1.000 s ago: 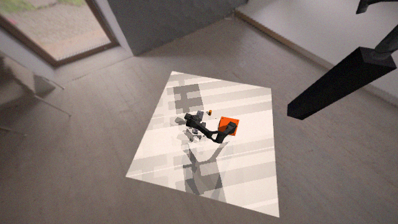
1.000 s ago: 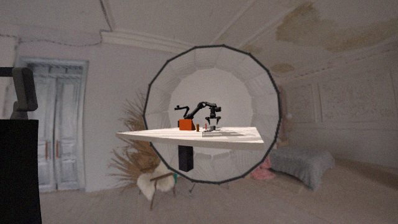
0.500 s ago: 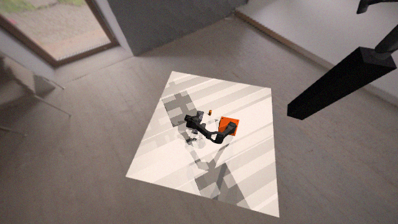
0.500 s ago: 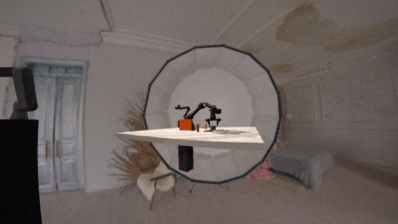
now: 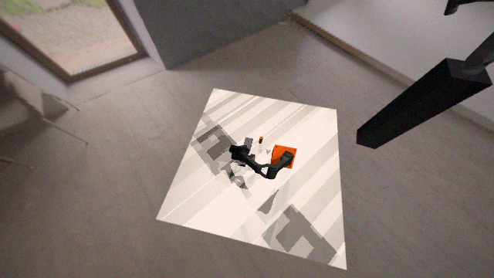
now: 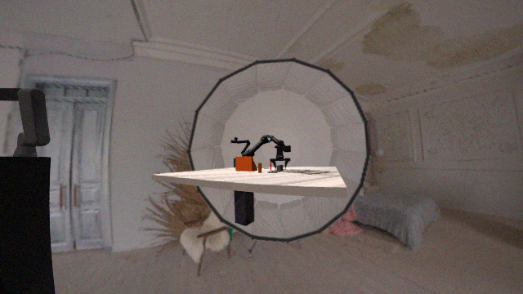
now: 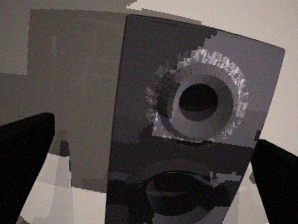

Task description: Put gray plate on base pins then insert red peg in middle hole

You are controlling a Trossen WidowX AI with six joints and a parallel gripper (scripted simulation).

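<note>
Right now the red peg is 110 mm behind my gripper tip, 20 mm above it and 10 mm to the left of it. Round my gripper tip: gray plate (20 mm above); then orange post (220 mm to the right, 80 mm behind, 20 mm above).
</note>
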